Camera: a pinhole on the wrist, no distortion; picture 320 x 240 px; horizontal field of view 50.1 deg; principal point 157.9 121.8 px. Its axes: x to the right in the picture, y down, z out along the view. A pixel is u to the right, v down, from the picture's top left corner.
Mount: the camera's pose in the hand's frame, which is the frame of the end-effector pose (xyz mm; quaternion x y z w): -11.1 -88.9 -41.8 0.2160 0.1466 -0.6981 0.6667
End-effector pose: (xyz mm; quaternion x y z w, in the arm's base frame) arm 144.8 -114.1 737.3 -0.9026 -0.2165 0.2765 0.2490
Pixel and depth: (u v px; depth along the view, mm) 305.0 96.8 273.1
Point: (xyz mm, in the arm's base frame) -65.3 150.7 849.0
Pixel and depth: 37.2 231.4 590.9
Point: -176.8 308.1 386.8
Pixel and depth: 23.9 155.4 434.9
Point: -160.3 142.7 526.9
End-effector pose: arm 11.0 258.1 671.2 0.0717 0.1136 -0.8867 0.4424
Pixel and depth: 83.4 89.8 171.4
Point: -77.7 341.2 819.6
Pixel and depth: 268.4 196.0 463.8
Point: -382.6 416.8 1007.6
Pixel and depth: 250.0 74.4 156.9
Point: -122.2 395.1 778.8
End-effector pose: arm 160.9 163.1 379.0 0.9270 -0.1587 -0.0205 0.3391
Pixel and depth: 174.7 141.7 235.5
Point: 177.0 227.8 119.5
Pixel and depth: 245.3 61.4 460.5
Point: 98.6 322.9 -116.4
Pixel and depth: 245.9 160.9 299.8
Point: 210.5 273.3 44.3
